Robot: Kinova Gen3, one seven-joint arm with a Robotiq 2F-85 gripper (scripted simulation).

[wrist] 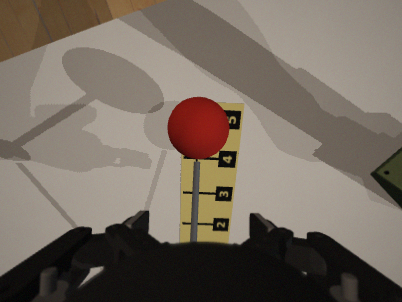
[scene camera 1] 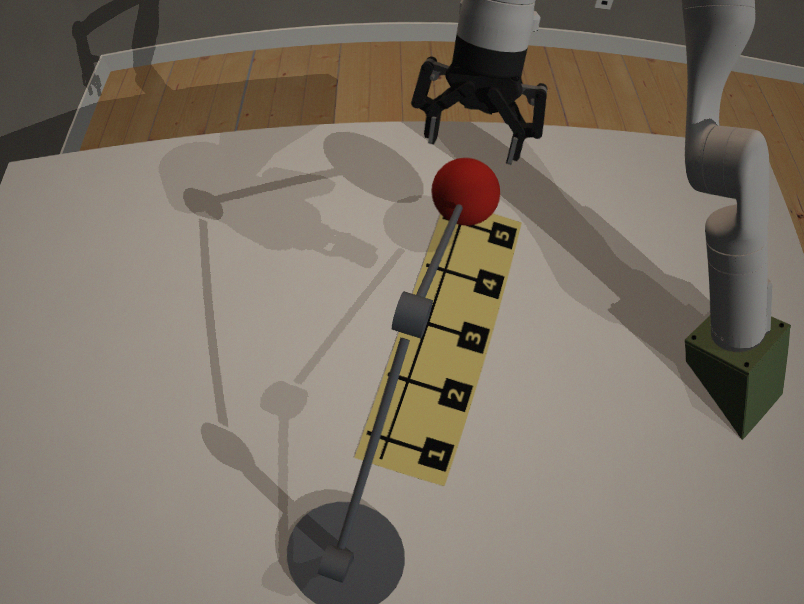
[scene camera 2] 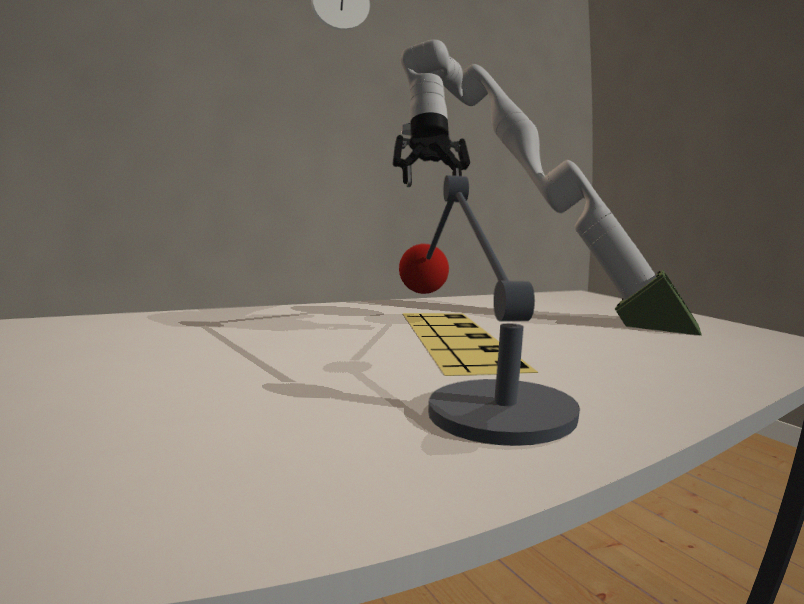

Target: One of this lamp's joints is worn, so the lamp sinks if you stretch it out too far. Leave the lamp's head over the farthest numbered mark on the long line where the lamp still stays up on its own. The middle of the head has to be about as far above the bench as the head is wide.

Observation:
In view: the gripper (scene camera 1: 471, 150), a red ball lamp head (scene camera 1: 464, 184) and a yellow strip (wrist: 217, 180).
The gripper also shows in the wrist view (wrist: 199, 223) and in scene camera 2 (scene camera 2: 433, 186). The red ball lamp head is seen too in the wrist view (wrist: 198, 127) and in scene camera 2 (scene camera 2: 423, 268).

